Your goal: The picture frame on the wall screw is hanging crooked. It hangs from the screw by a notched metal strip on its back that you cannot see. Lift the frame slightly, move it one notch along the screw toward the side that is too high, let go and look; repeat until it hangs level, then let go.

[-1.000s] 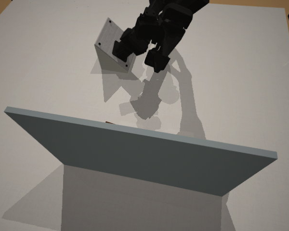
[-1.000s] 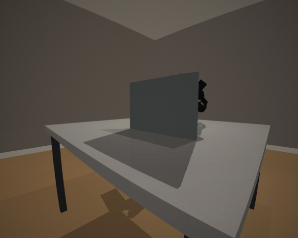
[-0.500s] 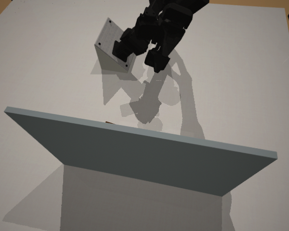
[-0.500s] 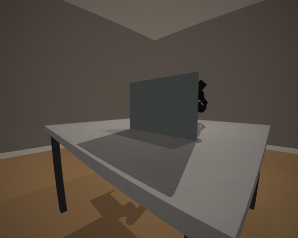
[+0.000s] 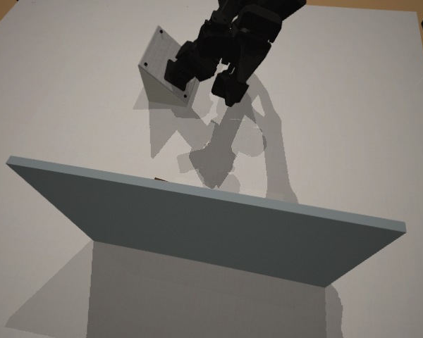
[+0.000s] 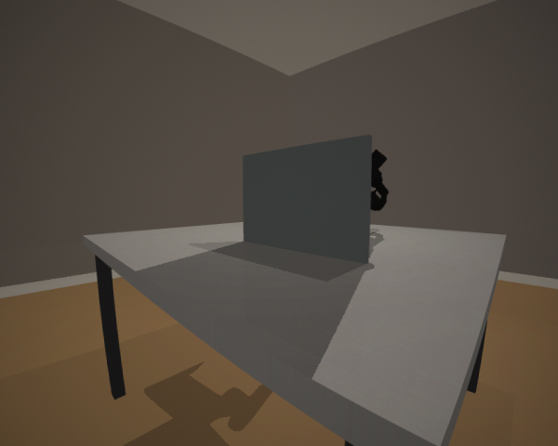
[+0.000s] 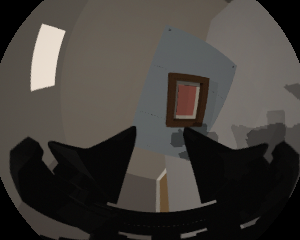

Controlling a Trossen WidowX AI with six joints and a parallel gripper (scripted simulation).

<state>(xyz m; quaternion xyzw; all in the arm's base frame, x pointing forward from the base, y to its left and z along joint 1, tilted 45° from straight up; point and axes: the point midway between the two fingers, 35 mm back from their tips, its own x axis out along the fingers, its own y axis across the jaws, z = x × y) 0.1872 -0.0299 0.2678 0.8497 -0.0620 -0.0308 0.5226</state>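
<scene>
Now: the picture frame 19 cm ahead of my gripper tip, 4 cm to the right of it and 9 cm below it. Also, from my gripper tip: wall panel (20 cm ahead, 4 cm to the right, 10 cm below).
</scene>
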